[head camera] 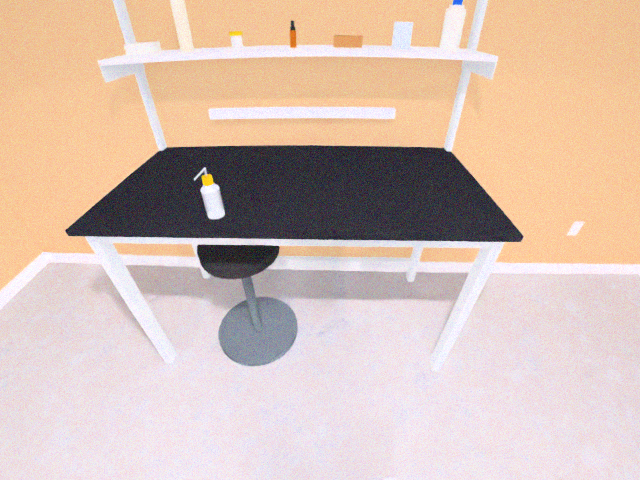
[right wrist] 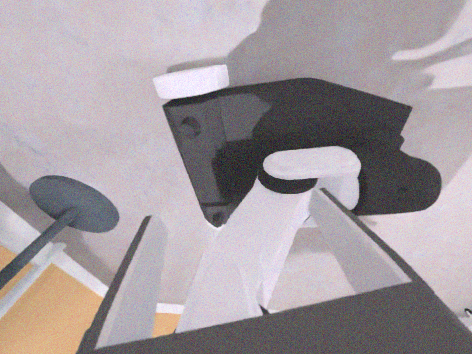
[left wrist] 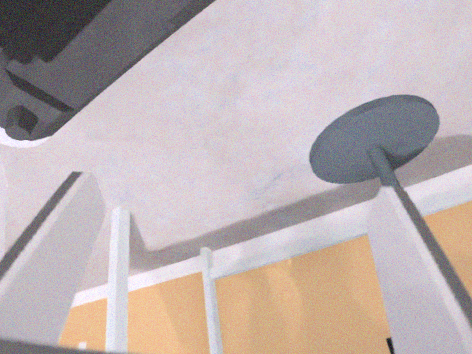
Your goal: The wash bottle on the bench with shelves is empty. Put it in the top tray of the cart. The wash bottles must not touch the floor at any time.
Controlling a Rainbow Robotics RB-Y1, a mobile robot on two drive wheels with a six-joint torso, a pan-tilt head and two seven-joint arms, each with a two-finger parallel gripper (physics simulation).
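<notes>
Wash bottle (head camera: 210, 192) visible; in the left wrist view the bottle is out of frame, and in the right wrist view it is out of frame too. My left gripper (left wrist: 235, 198) and my right gripper (right wrist: 239, 211) are visible.
</notes>
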